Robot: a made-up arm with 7 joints.
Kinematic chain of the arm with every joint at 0, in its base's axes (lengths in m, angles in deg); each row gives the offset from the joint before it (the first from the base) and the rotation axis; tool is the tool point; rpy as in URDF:
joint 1: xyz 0 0 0.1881 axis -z
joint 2: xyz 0 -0.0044 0.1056 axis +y
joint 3: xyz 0 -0.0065 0.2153 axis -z
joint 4: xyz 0 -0.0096 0.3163 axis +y
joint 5: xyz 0 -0.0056 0.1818 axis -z
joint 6: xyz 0 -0.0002 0.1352 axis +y
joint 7: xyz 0 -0.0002 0.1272 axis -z
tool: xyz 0 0 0 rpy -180 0 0
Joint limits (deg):
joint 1: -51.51..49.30
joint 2: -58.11..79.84
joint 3: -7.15..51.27
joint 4: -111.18..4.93
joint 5: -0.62..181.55
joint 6: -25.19..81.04
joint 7: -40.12..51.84
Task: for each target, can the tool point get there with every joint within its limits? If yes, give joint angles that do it. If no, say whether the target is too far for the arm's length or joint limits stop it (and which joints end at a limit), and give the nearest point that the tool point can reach.
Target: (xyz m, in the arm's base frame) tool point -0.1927 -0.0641 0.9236
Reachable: yes | joints -1.34 19.95 10.88 -94.54 77.00 60.15 -8.25
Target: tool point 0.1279 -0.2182 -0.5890
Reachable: no: joint limits stop it (at a limit: joint 1, joint 2, joint 3, joint 4) | nearest point -0.2151 -0.4080 0.1541 | short by 0.840 m
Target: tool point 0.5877 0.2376 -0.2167
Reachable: no: joint limits stop it (at a limit: joint 2, joint 3, joint 4, joint 6) | nearest point 0.8072 0.3264 0.2914 | short by 0.561 m
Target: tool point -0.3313 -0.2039 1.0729
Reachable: yes | joints -18.11 -7.71 6.06 -34.27 118.63 56.40 -23.57
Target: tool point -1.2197 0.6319 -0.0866
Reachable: no: too far | nearest point -0.7217 0.3739 0.3155 | short by 0.690 m
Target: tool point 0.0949 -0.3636 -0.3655
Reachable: no: joint limits stop it (at a limit: joint 1, joint 2, joint 3, joint 4) | nearest point -0.2042 -0.4240 0.1568 | short by 0.605 m
